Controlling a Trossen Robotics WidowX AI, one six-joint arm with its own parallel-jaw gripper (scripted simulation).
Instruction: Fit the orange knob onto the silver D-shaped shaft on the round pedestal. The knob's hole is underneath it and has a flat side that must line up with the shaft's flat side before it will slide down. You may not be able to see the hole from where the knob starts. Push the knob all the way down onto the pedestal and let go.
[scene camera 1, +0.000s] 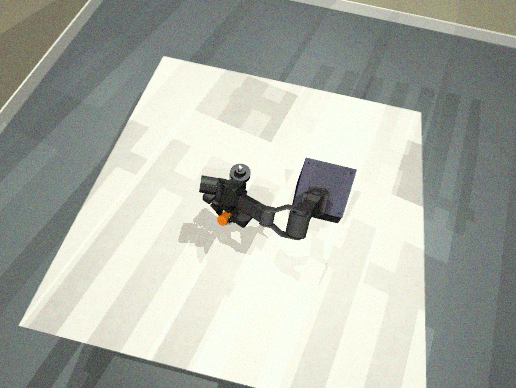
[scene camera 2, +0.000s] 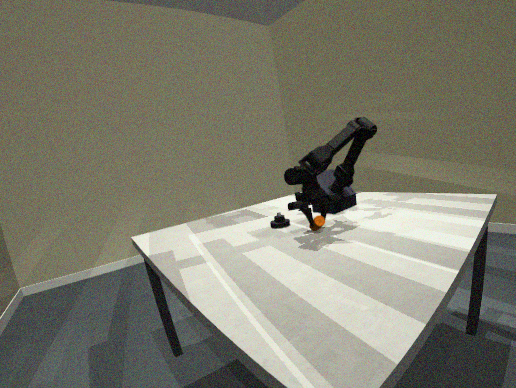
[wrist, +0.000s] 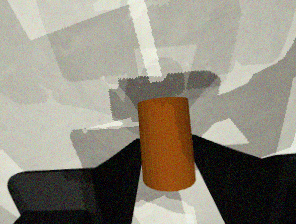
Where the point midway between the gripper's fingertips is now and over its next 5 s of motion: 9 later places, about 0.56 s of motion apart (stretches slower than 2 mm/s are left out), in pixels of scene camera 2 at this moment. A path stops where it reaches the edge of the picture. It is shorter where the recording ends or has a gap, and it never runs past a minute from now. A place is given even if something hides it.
My gripper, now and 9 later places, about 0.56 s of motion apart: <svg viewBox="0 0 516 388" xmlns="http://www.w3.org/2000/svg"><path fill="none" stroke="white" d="M318 225L316 223L315 222L313 219L313 220L307 220L307 213L312 201L310 198L308 197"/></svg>
